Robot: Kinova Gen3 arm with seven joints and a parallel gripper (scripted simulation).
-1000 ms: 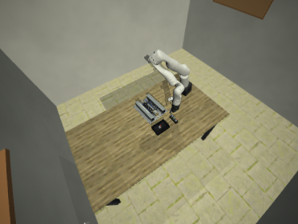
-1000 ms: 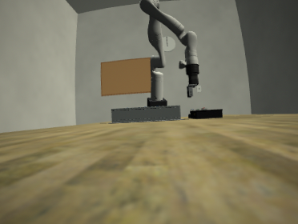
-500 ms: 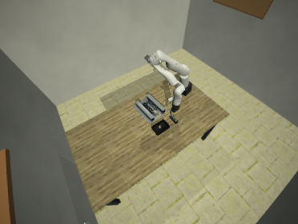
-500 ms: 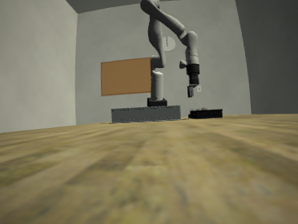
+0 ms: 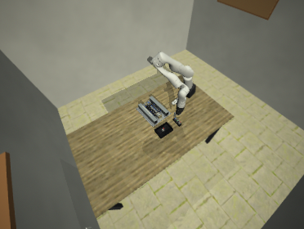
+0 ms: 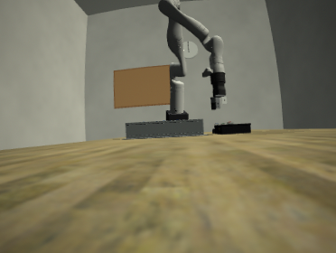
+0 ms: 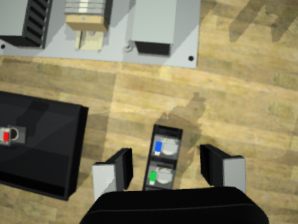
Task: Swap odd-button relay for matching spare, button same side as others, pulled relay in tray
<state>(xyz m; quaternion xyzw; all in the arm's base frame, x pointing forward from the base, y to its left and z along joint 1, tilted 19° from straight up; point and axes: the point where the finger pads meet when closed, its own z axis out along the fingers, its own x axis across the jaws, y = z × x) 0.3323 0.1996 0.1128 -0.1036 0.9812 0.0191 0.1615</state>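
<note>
The spare relay is 3 cm to the left of my hand and 11 cm below it. From my hand the other things lie so: black tray 18 cm ahead, 3 cm to the left, 12 cm below.
</note>
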